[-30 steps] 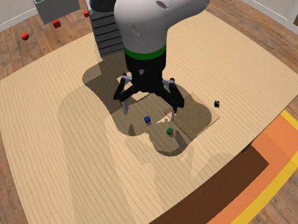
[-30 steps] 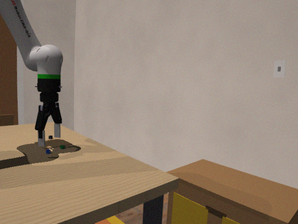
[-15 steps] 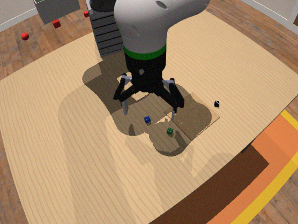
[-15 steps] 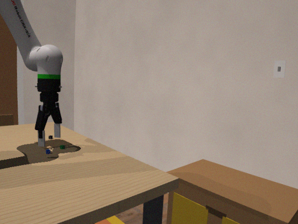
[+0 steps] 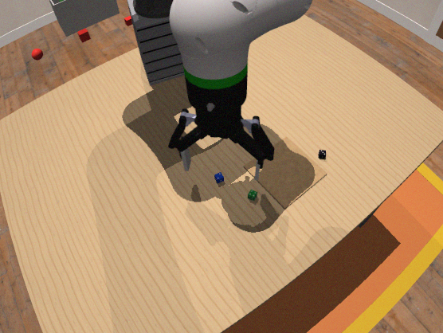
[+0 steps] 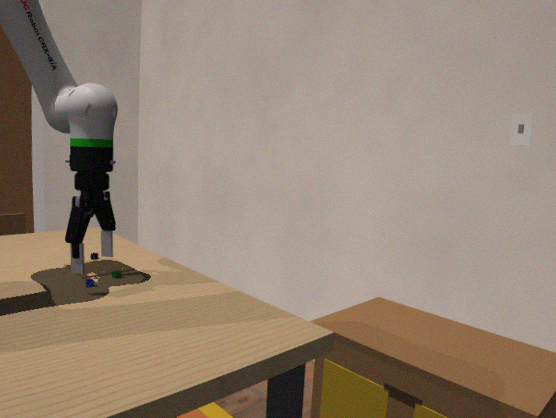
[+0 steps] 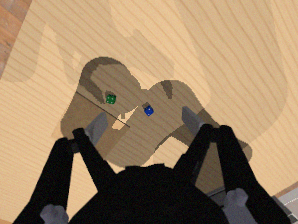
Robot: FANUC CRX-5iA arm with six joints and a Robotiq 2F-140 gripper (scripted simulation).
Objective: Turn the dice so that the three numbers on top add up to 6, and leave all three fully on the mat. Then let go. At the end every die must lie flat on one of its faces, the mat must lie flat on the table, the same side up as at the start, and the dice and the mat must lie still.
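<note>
Now: the blue die 5 cm below my hand and 1 cm behind it. Round my hand: green die (7 cm ahead, 5 cm below, 3 cm to the left); tan mat (14 cm to the left, 6 cm below, 5 cm ahead); black die (24 cm to the left, 7 cm ahead, 5 cm below).
</note>
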